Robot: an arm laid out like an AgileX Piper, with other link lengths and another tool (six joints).
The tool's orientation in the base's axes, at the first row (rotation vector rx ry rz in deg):
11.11 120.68 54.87
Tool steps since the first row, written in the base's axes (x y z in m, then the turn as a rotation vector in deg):
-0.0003 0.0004 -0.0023 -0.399 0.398 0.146
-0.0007 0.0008 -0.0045 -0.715 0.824 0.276
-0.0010 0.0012 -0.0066 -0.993 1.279 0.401
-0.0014 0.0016 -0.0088 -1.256 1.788 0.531
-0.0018 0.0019 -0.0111 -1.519 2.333 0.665
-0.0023 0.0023 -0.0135 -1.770 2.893 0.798
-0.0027 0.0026 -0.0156 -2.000 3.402 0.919
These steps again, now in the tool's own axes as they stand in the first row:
0.0018 -0.0013 0.0009 0.350 0.450 -0.119
0.0035 -0.0024 0.0017 0.666 0.894 -0.156
0.0052 -0.0035 0.0026 0.972 1.348 -0.148
0.0070 -0.0047 0.0034 1.288 1.841 -0.100
0.0087 -0.0060 0.0042 1.617 2.361 -0.033
0.0107 -0.0073 0.0050 1.945 2.890 0.052
0.0124 -0.0085 0.0057 2.245 3.371 0.128

